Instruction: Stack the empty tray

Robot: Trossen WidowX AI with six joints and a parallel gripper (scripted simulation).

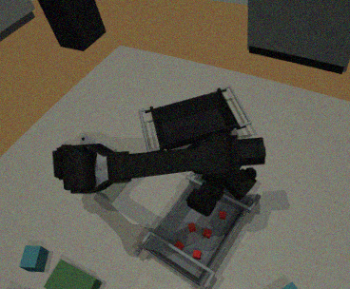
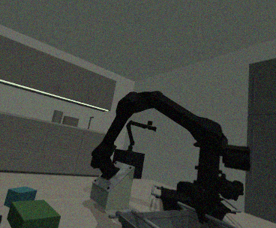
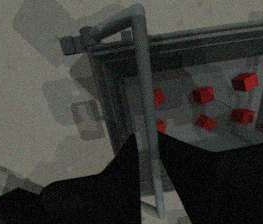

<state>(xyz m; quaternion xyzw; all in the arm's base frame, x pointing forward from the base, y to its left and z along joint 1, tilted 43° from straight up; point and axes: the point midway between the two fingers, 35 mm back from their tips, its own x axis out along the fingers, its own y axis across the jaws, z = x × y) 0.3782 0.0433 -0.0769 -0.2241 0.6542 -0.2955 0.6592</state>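
My gripper tip is now 22 cm to the right of the dark tray, 20 cm past it and 1 cm above it. Round my gripper tip: green block 38 cm to the right, 23 cm behind, 4 cm below.
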